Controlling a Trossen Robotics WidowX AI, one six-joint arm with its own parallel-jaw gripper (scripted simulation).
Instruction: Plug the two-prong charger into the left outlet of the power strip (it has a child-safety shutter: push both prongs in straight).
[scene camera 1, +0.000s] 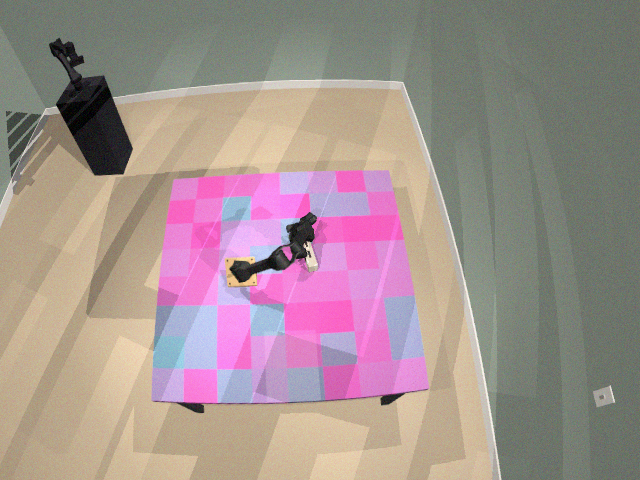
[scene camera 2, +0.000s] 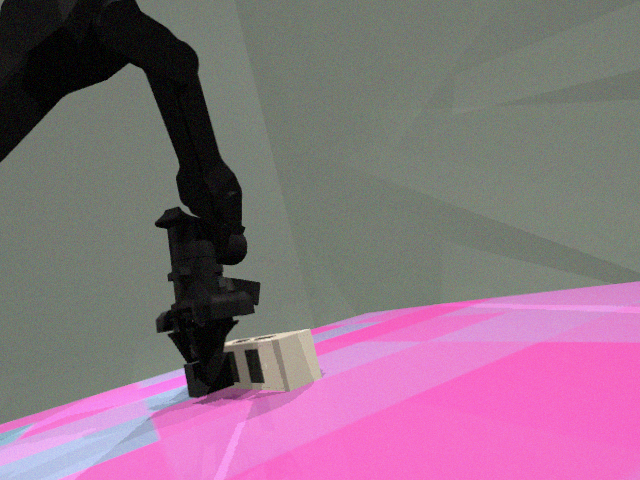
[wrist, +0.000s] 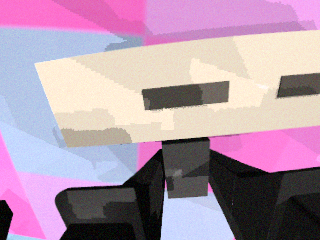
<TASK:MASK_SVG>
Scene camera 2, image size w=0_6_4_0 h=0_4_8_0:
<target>my gripper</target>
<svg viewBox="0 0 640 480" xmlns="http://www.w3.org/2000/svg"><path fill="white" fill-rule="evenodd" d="M176 261L171 264L172 272L167 274L168 281L173 281L176 303L171 304L170 311L164 312L156 320L156 333L174 331L174 333L168 334L168 337L172 339L187 364L199 360L209 383L215 383L219 380L226 337L239 322L239 320L233 320L233 316L255 313L254 305L259 304L261 283L224 277L223 264L217 264L214 257L199 257Z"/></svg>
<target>two-prong charger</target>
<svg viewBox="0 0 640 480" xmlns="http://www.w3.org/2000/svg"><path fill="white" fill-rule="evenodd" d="M228 354L222 354L219 380L215 383L209 383L199 360L184 364L189 397L201 398L212 392L234 385L231 372L234 368L233 365L230 366Z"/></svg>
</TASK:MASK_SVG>
